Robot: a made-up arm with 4 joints.
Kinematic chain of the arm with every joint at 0, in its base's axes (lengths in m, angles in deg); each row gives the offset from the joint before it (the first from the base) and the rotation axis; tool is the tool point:
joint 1: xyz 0 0 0.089 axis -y
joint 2: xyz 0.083 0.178 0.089 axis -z
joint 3: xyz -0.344 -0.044 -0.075 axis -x
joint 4: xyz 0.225 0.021 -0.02 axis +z
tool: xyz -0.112 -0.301 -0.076
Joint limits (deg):
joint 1: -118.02..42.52
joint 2: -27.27..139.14
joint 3: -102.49..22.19
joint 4: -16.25..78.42
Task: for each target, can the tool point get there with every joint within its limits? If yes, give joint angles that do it. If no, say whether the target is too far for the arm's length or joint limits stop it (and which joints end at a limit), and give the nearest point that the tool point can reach.
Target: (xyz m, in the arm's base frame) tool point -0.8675 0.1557 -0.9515
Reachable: no: too far | nearest point -0.2762 0.3050 -0.2423 | short by 0.935 m
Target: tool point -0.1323 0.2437 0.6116
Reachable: no: joint limits stop it (at a limit: joint 3, joint 4) | nearest point -0.0850 0.2234 0.4248 | short by 0.194 m
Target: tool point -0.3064 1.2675 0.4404
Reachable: no: too far | nearest point -0.1106 0.5703 0.1555 | short by 0.778 m
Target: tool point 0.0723 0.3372 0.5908
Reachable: no: joint limits stop it (at a limit: joint 3, joint 4) | nearest point 0.0476 0.2905 0.4195 | short by 0.179 m
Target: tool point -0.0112 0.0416 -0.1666
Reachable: yes | joints -20.45 22.62 -51.25 51.86
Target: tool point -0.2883 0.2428 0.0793
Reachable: yes | joints -41.18 80.02 -24.33 21.18
